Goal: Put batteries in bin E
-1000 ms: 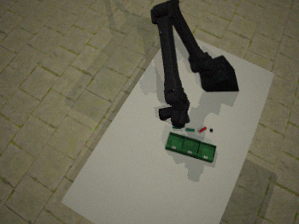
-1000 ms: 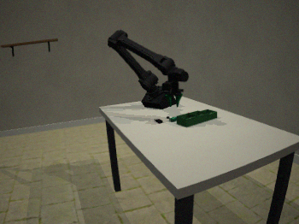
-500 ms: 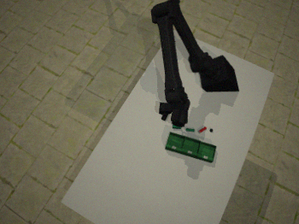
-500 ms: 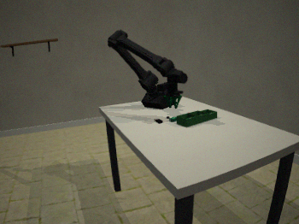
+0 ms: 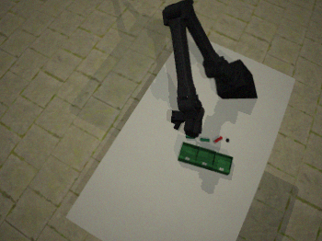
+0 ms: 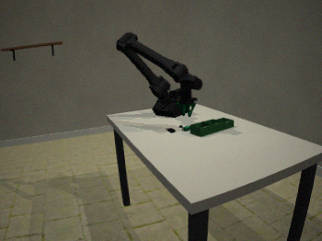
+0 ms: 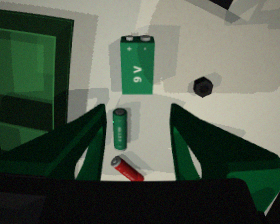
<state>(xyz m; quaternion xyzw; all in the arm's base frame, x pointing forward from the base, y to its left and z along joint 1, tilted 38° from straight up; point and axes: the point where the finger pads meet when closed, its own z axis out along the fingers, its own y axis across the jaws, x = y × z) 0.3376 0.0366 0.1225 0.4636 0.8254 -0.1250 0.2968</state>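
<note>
Now: hand 10 mm to the left of the green 9 V battery and 80 mm above it. Also, from my hand: green cylindrical battery: 10 mm behind, 70 mm to the left, 80 mm below; green bin: 80 mm ahead, 120 mm to the left, 60 mm below; red cylindrical battery: 50 mm behind, 130 mm to the left, 80 mm below.
</note>
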